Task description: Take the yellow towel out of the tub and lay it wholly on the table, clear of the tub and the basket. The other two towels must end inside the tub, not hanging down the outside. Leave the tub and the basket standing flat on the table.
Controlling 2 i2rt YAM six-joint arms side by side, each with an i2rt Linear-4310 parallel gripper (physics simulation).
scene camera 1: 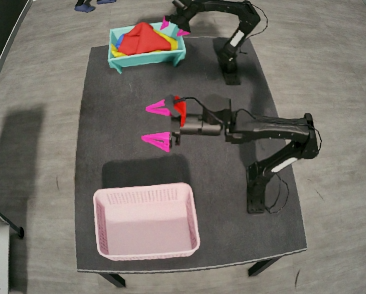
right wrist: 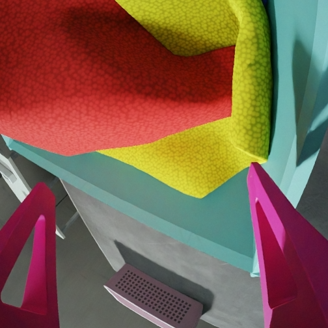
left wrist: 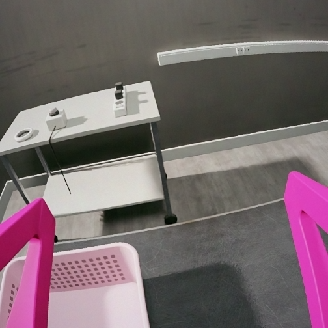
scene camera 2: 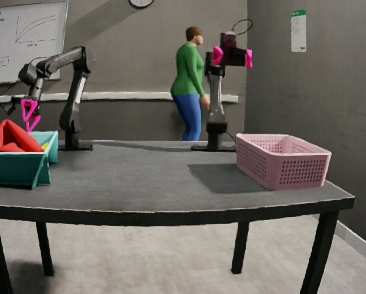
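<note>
The teal tub [scene camera 1: 145,60] [scene camera 2: 17,169] [right wrist: 207,235] stands at the far end of the table. A red towel [scene camera 1: 142,40] [scene camera 2: 20,139] [right wrist: 125,100] is heaped on top in it. The yellow towel [scene camera 1: 172,45] [scene camera 2: 45,146] [right wrist: 252,90] lies partly under the red one, showing at its edges. A bit of blue towel [scene camera 1: 120,41] shows at the left end. My right gripper [scene camera 1: 174,28] [right wrist: 143,180] is open over the tub's right end, one fingertip close to the yellow towel. My left gripper [scene camera 1: 145,123] [scene camera 2: 233,56] [left wrist: 163,199] is open and empty, high above the table.
The pink basket [scene camera 1: 196,220] [scene camera 2: 300,170] [left wrist: 135,265] [right wrist: 155,300] stands upright and empty at the table's near end in scene camera 1. A white cart [left wrist: 85,107] stands beyond the table's edge. A person [scene camera 2: 189,75] stands behind the table.
</note>
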